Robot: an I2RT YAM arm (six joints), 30 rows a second.
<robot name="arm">
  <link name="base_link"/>
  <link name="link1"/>
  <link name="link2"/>
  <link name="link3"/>
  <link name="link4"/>
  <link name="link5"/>
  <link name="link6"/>
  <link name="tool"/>
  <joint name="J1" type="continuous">
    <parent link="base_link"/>
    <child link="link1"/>
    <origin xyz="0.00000 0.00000 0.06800"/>
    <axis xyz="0 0 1"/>
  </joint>
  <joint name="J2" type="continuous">
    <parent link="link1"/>
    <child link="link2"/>
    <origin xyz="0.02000 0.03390 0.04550" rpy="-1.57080 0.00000 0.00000"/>
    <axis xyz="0 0 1"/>
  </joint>
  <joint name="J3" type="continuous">
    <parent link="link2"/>
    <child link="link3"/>
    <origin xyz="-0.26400 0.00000 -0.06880" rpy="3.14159 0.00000 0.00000"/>
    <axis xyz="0 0 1"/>
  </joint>
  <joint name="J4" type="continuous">
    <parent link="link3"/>
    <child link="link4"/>
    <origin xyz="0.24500 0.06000 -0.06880"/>
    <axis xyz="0 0 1"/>
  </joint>
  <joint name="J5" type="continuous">
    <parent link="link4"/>
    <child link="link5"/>
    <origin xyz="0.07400 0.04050 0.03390" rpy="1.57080 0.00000 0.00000"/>
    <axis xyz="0 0 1"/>
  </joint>
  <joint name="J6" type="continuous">
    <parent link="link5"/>
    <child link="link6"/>
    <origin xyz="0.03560 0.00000 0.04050" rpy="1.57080 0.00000 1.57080"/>
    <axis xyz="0 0 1"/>
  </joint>
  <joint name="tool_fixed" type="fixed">
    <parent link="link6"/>
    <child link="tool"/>
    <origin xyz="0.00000 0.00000 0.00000" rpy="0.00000 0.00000 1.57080"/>
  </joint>
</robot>
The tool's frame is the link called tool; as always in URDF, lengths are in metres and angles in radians. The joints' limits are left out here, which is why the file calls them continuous.
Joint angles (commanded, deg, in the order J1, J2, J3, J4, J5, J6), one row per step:
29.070 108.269 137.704 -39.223 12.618 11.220
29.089 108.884 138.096 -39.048 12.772 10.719
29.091 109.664 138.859 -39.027 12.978 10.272
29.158 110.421 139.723 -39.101 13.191 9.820
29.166 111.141 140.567 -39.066 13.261 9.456
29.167 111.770 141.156 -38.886 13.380 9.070
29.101 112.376 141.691 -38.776 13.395 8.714
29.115 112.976 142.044 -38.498 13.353 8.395
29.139 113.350 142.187 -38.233 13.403 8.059
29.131 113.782 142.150 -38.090 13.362 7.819
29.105 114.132 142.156 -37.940 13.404 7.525
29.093 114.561 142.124 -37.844 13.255 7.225
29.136 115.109 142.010 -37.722 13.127 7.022
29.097 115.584 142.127 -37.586 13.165 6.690
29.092 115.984 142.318 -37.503 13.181 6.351
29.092 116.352 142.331 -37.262 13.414 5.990
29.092 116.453 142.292 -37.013 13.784 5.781
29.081 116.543 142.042 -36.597 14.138 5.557
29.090 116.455 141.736 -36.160 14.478 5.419
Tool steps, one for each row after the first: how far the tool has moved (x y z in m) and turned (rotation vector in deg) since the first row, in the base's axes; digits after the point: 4 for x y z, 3 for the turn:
0.0029 0.0016 -0.0017 -0.521 -0.109 -0.049
0.0059 0.0032 -0.0029 -0.973 -0.251 -0.176
0.0083 0.0049 -0.0037 -1.417 -0.419 -0.245
0.0107 0.0063 -0.0042 -1.695 -0.662 -0.248
0.0133 0.0076 -0.0051 -2.011 -0.896 -0.303
0.0159 0.0086 -0.0063 -2.333 -1.026 -0.327
0.0188 0.0103 -0.0081 -2.614 -1.137 -0.220
0.0207 0.0115 -0.0095 -2.923 -1.261 -0.192
0.0234 0.0130 -0.0124 -3.304 -1.039 -0.111
0.0257 0.0140 -0.0146 -3.684 -0.951 -0.123
0.0283 0.0155 -0.0176 -4.122 -0.705 0.074
0.0316 0.0178 -0.0219 -4.555 -0.283 0.297
0.0343 0.0189 -0.0244 -4.983 -0.180 0.288
0.0363 0.0200 -0.0261 -5.367 -0.162 0.332
0.0385 0.0210 -0.0283 -5.804 -0.171 0.172
0.0393 0.0212 -0.0288 -6.013 -0.338 -0.160
0.0406 0.0216 -0.0300 -6.249 -0.478 -0.484
0.0409 0.0216 -0.0301 -6.331 -0.719 -0.797

